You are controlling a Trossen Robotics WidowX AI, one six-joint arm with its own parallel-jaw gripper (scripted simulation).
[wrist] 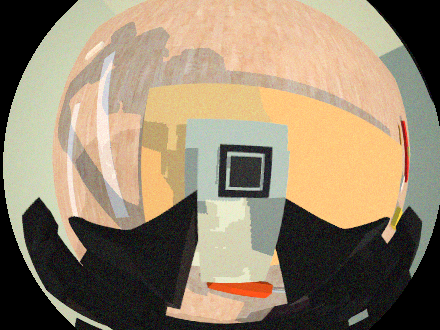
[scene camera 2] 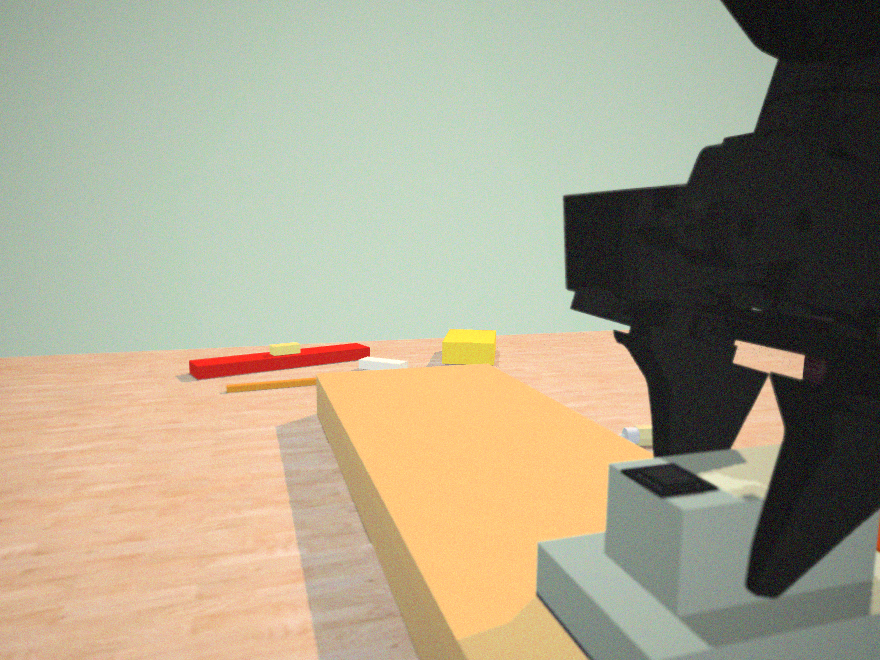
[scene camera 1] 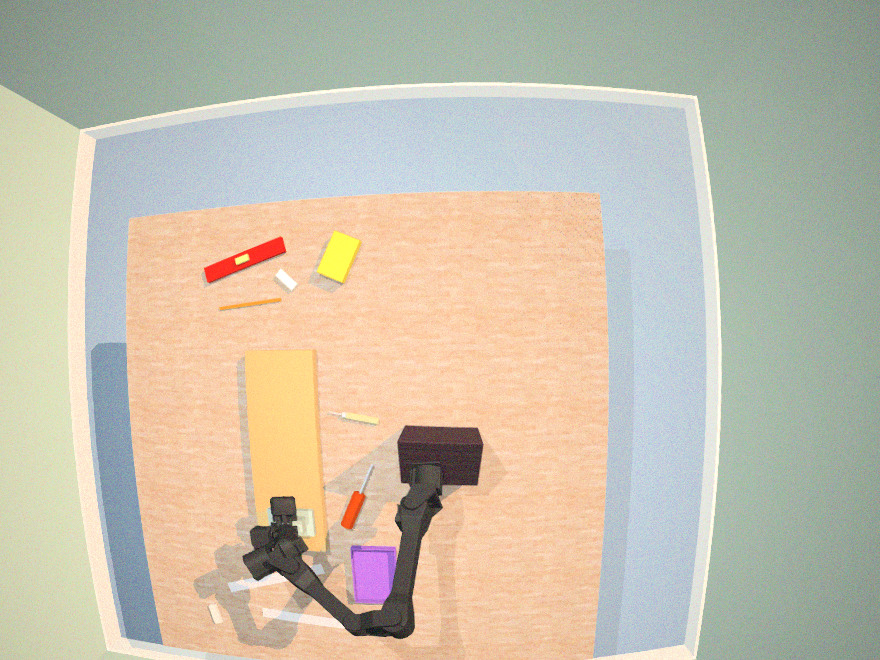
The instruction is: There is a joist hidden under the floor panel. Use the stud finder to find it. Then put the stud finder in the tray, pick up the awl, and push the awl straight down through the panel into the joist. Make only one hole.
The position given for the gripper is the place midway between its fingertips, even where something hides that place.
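Observation:
Scene camera 1 shows a purple tray (scene camera 1: 373, 567), a red level (scene camera 1: 268, 250) and a yellow block (scene camera 1: 337, 261). Scene camera 2 shows the gripper (scene camera 2: 710, 559), a stud finder (scene camera 2: 670, 569), the red level (scene camera 2: 288, 355) and the yellow block (scene camera 2: 469, 347). The wrist view shows an orange-handled screwdriver (wrist: 259, 289) and the stud finder (wrist: 238, 228).

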